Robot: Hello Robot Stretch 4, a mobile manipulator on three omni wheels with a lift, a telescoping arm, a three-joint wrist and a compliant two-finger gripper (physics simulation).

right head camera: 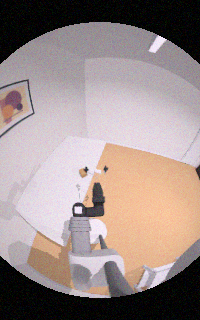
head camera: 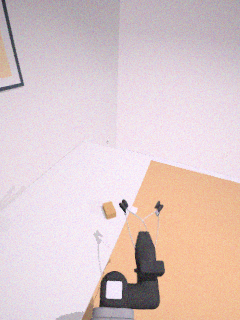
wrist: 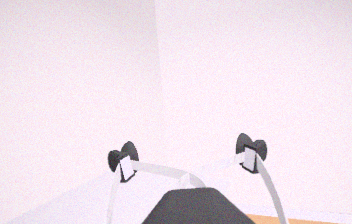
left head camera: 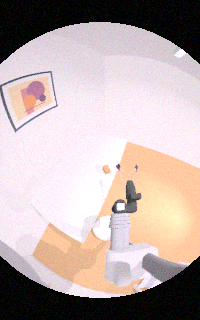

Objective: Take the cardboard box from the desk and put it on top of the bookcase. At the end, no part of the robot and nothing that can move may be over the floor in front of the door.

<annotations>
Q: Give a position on a white desk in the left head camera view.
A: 70,197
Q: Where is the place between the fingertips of the gripper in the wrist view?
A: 186,150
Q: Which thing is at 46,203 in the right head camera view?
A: A white desk.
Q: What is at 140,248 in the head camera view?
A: The gripper.
</annotations>
